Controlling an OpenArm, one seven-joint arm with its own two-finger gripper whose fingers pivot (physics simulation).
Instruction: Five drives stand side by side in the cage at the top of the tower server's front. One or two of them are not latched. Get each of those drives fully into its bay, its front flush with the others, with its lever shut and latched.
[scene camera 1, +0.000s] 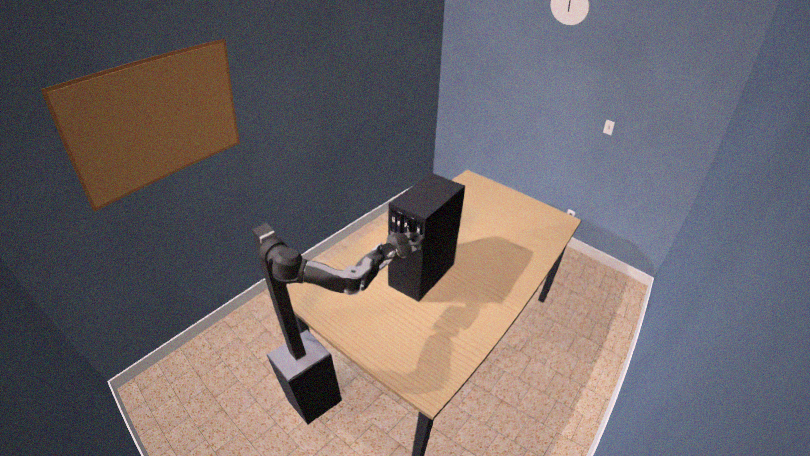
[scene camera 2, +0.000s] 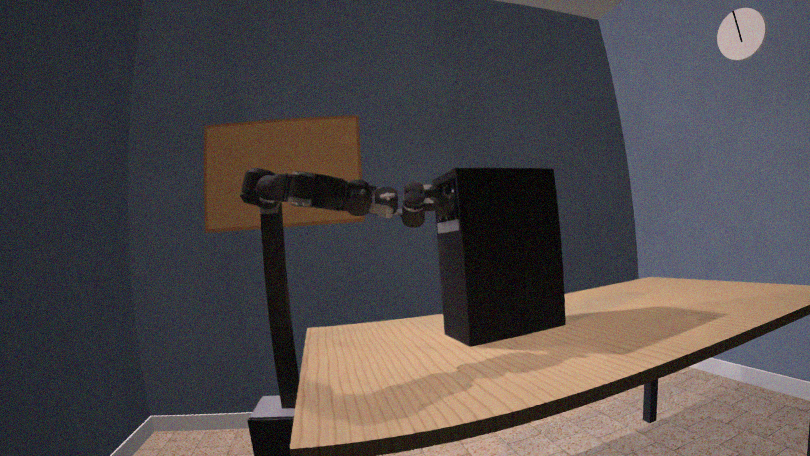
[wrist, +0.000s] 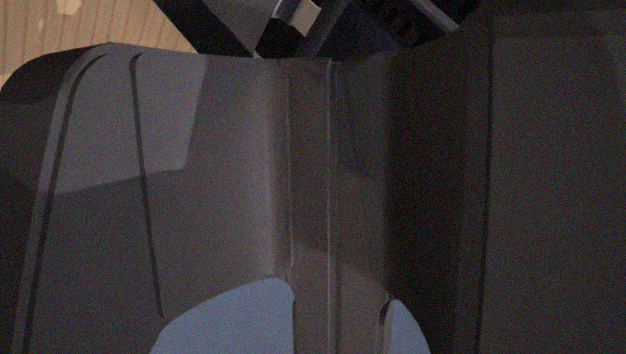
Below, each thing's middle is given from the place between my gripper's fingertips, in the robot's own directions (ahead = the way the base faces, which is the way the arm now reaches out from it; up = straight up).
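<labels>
There is a box-shaped base (scene camera 1: 313, 392), and it sits far to the left of my hand, a long way behind it and well below it. As for the black tower server (scene camera 2: 501, 275), my hand is 100 mm to the right of it, 150 mm short of it and 140 mm above it.
</labels>
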